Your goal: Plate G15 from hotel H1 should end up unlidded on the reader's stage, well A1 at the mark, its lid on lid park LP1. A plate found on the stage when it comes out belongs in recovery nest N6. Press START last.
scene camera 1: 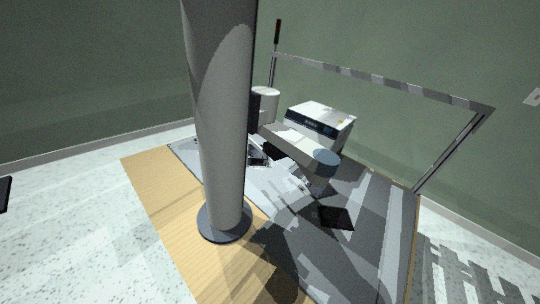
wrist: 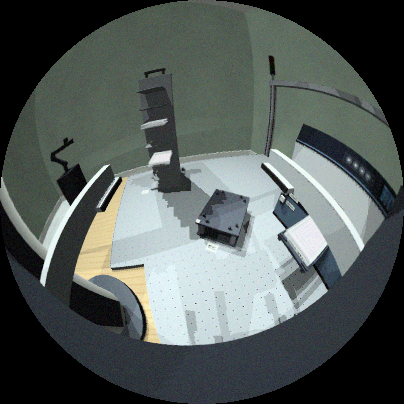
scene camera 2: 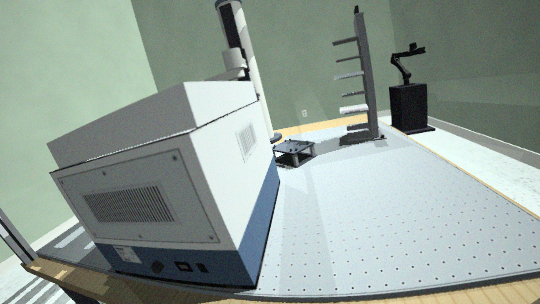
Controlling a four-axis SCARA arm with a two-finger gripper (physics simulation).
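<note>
My gripper is open and empty, its two fingers wide apart in the wrist view. It hangs high over the deck; the arm hides it in part in scene camera 1 and the reader hides it in scene camera 2. A hotel tower stands beyond it. A white plate lies on a low shelf, a thinner pale one higher up. Another white plate rests on the dark holder at the reader. I cannot read labels or tell whether it has a lid.
A dark raised stand is between hotel and reader. A black square pad lies on the deck. The robot column stands at the wooden edge. A rail frame borders the far side. A black pedestal stands beyond the table.
</note>
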